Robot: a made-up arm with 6 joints.
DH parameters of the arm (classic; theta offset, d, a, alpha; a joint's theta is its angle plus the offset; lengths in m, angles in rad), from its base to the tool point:
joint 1: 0 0.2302 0 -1.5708
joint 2: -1.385 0 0.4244 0
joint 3: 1.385 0 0.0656 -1.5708
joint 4: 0 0.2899 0 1.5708
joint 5: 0 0 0.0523 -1.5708
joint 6: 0 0.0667 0 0
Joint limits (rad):
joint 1: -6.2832..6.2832
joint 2: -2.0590..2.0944
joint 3: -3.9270..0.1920
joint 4: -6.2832..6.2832
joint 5: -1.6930..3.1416
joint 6: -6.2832..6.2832
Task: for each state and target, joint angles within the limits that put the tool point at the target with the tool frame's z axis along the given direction. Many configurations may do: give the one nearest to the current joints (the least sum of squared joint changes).
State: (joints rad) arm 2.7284 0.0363 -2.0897 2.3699 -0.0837 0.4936
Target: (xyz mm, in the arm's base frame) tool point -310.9 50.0 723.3 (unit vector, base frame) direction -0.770 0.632 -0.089
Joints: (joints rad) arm 3.2486 -0.1638 -1.4701 1.7556 -0.8079 0.4936
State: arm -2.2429 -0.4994 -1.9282 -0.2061 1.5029 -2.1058
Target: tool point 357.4 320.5 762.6 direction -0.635 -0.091 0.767
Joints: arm -2.4196 -1.3593 -1.8644 -0.5314 0.7663 -2.1058
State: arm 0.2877 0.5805 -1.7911 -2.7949 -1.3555 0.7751
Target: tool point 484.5 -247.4 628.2 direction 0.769 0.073 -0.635
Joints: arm -0.5443 0.5921 -2.5525 -2.6313 -1.2319 0.7751
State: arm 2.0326 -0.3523 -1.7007 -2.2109 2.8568 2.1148
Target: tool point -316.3 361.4 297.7 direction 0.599 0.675 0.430
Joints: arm 2.4600 0.5282 -0.9396 -1.7198 1.9935 2.1148
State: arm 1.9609 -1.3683 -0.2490 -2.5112 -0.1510 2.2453
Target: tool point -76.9 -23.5 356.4 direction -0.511 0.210 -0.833
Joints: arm 1.1515 -0.7928 0.1097 -2.3435 -0.8813 2.2453
